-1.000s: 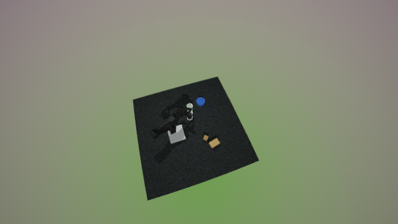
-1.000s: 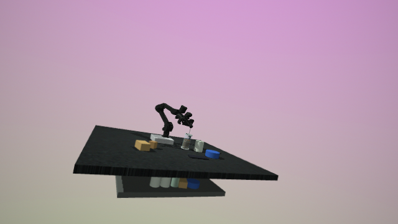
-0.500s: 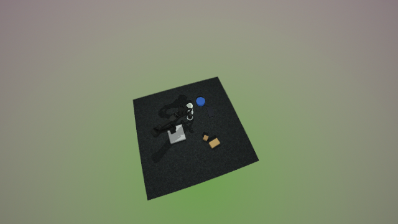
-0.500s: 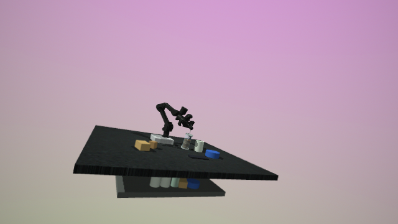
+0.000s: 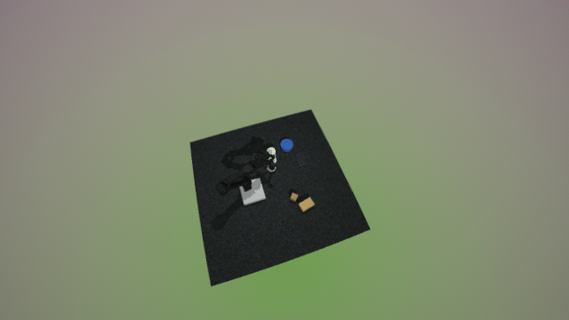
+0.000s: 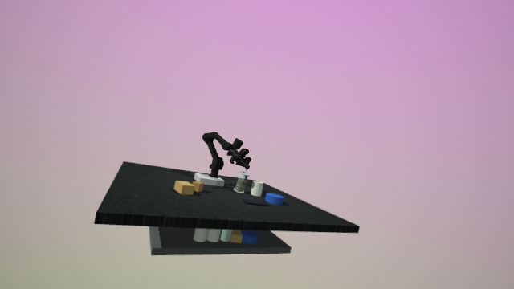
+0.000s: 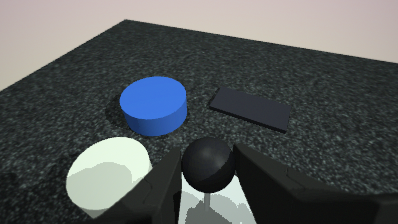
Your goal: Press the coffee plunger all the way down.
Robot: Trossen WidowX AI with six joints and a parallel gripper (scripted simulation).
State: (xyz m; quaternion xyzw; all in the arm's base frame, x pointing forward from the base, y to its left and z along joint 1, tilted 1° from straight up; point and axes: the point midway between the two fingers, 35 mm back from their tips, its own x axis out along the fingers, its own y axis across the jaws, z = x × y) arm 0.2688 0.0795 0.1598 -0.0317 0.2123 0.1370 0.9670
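The coffee press is 30 mm behind my gripper tip, 10 mm to the left of it and 90 mm below it. From my gripper tip the other things lie so: flat dark slab 240 mm ahead, 60 mm to the right, 180 mm below; then shelf 50 mm behind, 80 mm to the right, 500 mm below.
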